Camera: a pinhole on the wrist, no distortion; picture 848 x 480 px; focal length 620.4 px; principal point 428.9 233.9 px. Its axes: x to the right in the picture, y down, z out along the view. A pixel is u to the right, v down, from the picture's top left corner.
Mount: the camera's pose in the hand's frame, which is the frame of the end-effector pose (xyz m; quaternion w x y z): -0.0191 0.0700 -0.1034 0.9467 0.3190 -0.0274 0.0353
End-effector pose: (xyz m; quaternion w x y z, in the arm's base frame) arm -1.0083 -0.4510 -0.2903 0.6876 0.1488 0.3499 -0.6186
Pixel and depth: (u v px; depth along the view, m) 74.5 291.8 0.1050
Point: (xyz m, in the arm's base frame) -1.0023 -0.3753 -0.2510
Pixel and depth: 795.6 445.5 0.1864
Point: -0.9696 -0.5663 -0.2815
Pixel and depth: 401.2 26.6 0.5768
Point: -1.3516 -0.6509 0.0076
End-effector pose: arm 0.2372 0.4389 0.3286 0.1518 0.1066 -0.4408 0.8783
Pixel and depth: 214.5 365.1 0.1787
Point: 0.3272 0.3841 0.3419
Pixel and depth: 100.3 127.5 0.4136
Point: 0.5621 0.4027 0.5322
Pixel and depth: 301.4 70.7 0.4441
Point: 0.4587 0.4477 0.6137
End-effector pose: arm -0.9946 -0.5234 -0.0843 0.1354 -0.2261 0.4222 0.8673
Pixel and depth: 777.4 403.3 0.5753
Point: -1.3020 -0.0527 -0.0592
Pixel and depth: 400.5 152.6 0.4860
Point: -0.9013 -0.1652 -0.1127
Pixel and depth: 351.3 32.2 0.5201
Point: -0.8151 -0.1335 -0.1880
